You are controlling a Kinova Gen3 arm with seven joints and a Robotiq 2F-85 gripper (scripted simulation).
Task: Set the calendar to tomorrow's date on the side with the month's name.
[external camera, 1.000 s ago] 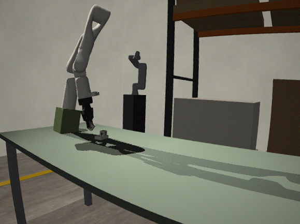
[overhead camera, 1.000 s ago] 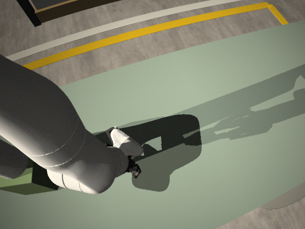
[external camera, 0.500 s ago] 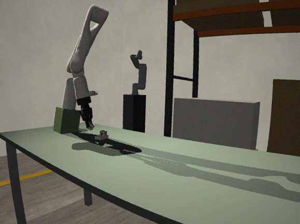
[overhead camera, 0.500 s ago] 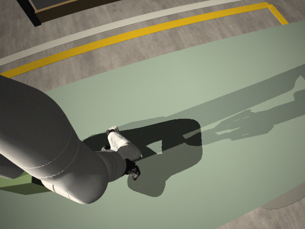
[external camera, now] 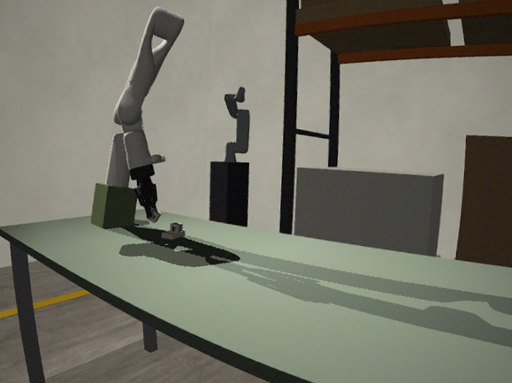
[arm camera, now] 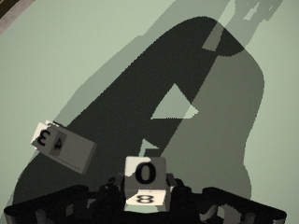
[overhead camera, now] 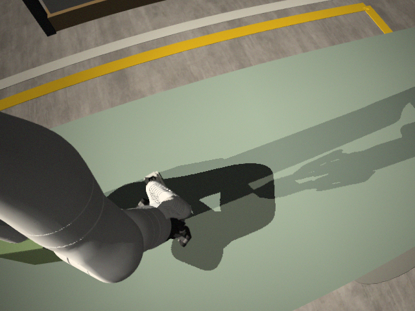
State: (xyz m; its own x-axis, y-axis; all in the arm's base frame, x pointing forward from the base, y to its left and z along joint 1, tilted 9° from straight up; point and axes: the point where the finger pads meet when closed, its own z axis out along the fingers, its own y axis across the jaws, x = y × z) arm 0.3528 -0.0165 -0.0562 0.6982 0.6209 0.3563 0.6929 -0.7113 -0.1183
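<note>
Right now the white tray is 10 cm to the left of my hand, 9 cm below it and 5 cm behind it. From my hand the other things lie so: white cube: 1 cm below.
</note>
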